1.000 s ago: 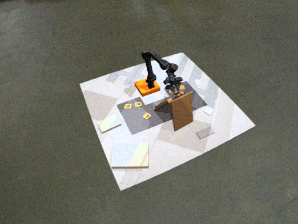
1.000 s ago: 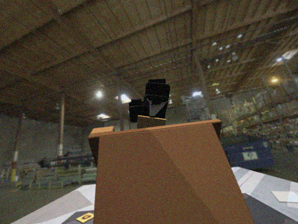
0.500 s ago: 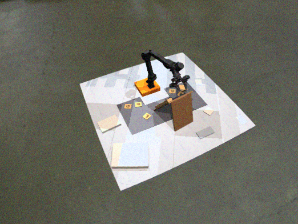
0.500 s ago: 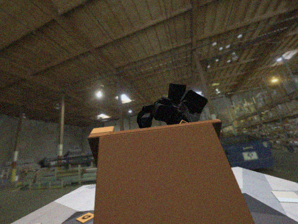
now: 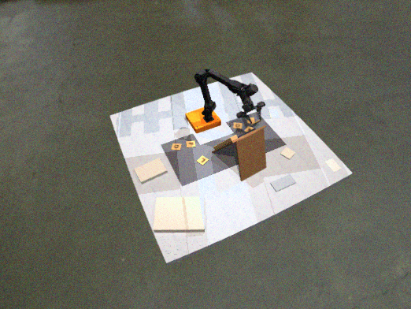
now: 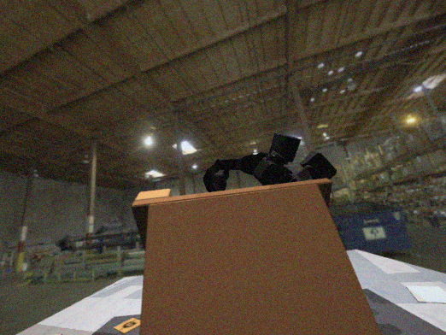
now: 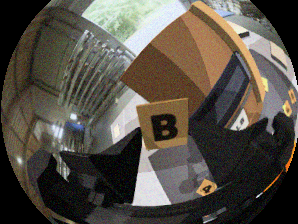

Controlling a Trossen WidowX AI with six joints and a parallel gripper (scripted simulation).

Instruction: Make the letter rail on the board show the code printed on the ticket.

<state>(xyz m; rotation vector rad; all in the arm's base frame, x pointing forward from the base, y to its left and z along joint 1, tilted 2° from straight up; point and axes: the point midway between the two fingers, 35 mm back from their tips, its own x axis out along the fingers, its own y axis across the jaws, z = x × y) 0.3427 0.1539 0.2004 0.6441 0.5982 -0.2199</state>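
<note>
Now: the white ticket 6 cm behind my gripper tip, 10 cm to the right of it and 16 cm below it. Round my gripper tip: dark mat 16 cm behind, 16 cm to the right, 24 cm below; grey plate 33 cm ahead, 1 cm to the left, 24 cm below.
</note>
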